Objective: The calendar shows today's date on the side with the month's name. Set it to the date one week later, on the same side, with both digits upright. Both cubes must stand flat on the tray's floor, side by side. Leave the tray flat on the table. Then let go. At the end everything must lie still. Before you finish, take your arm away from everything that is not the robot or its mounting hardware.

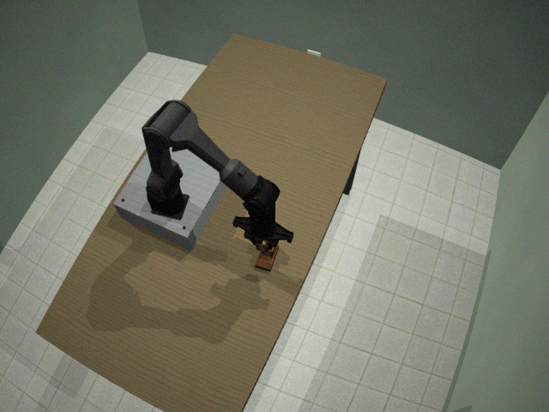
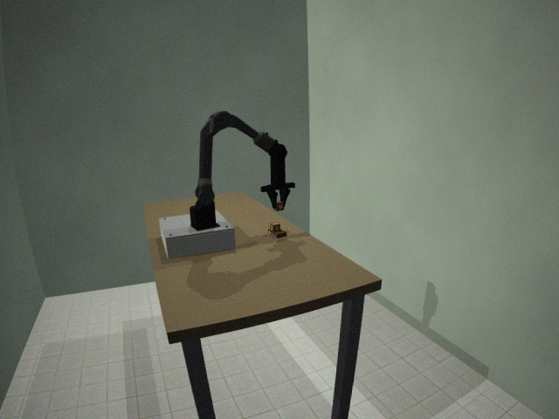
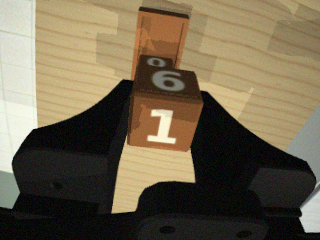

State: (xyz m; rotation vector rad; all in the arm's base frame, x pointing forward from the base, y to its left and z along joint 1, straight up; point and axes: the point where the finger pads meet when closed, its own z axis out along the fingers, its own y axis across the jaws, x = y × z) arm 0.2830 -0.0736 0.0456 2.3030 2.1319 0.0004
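My hand is 10 cm above the cube and 4 cm to the right of it. From my hand the other things lie so: brown tray 12 cm below, 2 cm to the left.
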